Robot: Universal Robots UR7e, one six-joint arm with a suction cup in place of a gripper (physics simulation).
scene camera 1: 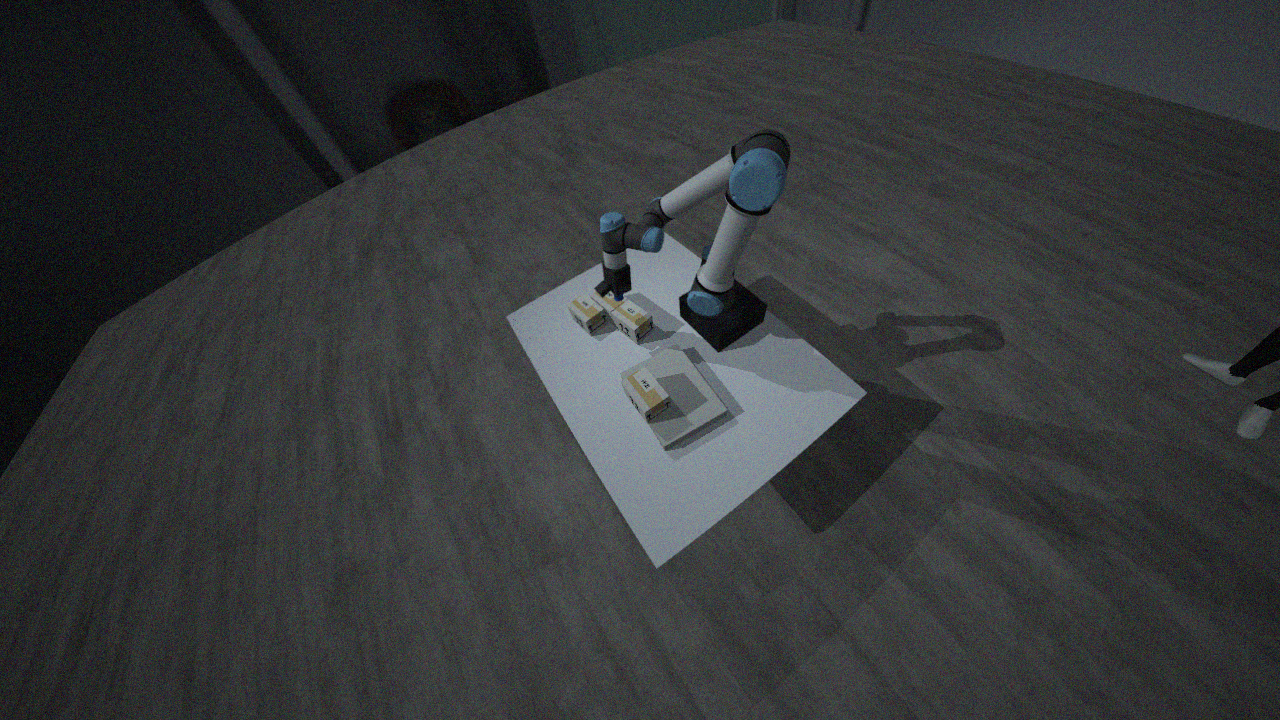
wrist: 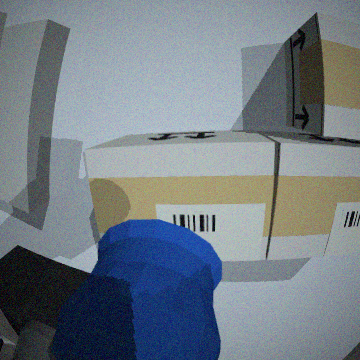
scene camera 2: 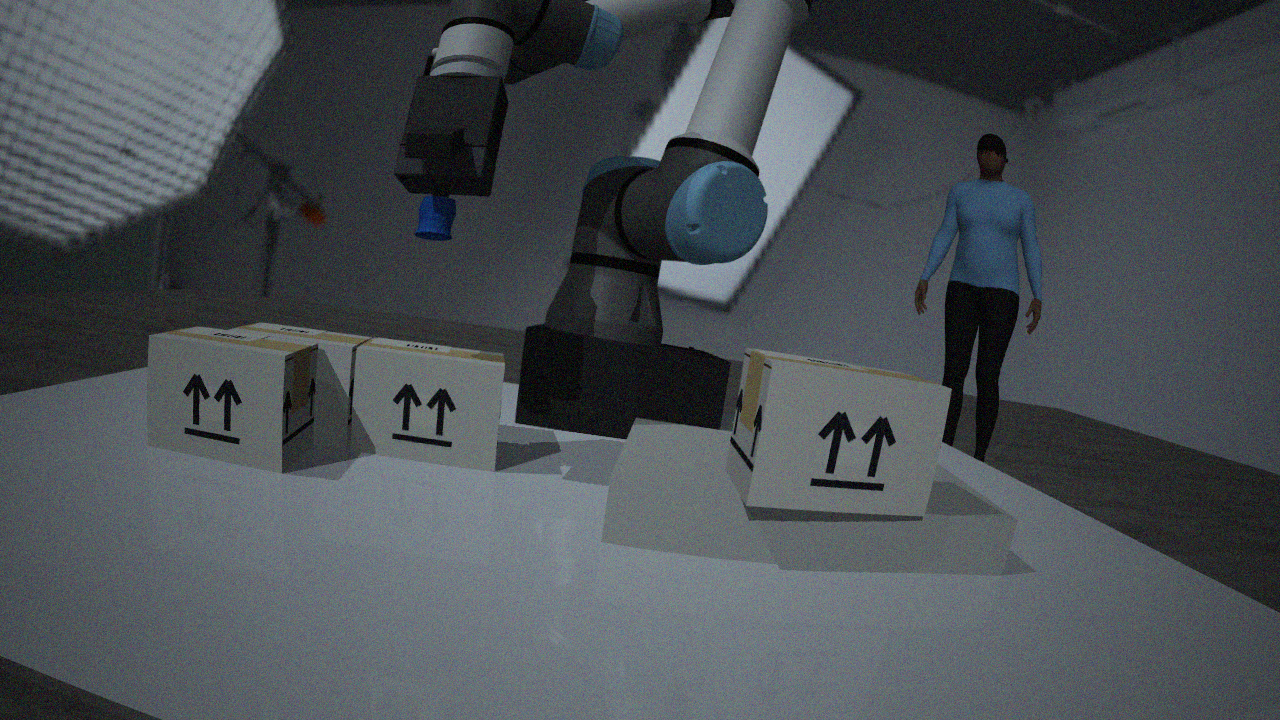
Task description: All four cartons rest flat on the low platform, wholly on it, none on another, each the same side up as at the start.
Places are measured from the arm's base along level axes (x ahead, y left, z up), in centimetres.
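Pixels of known places: hand, tool point: (scene camera 1: 618, 298) (wrist: 156, 270) (scene camera 2: 433, 235); arm's base, link origin: (scene camera 2: 602, 336).
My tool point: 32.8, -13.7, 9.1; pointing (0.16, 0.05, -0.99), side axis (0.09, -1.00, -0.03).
Observation:
Ahead of a thing's pixels: the offset from my tool point to its middle, as dx, dy, dz. Level surfaces: height alone.
One carton @(+10.0, +34.5, -10.3) (scene camera 1: 645, 394) (scene camera 2: 845, 438) stands upright on the low platform @(+1.2, +35.4, -17.4) (scene camera 1: 704, 413) (scene camera 2: 671, 501) (wrist: 15, 75), along its outer edge; I cannot tell whether it overhangs. A second carton @(-2.9, +0.6, -15.1) (scene camera 1: 632, 324) (scene camera 2: 427, 407) (wrist: 175, 190) stands on the table, end to end with or very close to a third carton @(+0.2, -13.2, -15.1) (scene camera 1: 603, 300) (scene camera 2: 336, 385) (wrist: 310, 187). A fourth carton @(+10.6, -14.3, -15.1) (scene camera 1: 587, 315) (scene camera 2: 219, 398) (wrist: 342, 75) stands beside them on the outer side. Arrows on the visible sides point up. My blue suction cup (scene camera 1: 618, 297) (scene camera 2: 435, 236) (wrist: 160, 240) is open, holding nothing, above the row of two.
The white table @(dz -19.8) (scene camera 1: 626, 474) (scene camera 2: 358, 608) carries the platform and the arm's black base (scene camera 1: 723, 315) (scene camera 2: 622, 385), which stands behind the cartons in the second scene view. A person (scene camera 2: 989, 241) in a blue top stands on the floor beyond the table.

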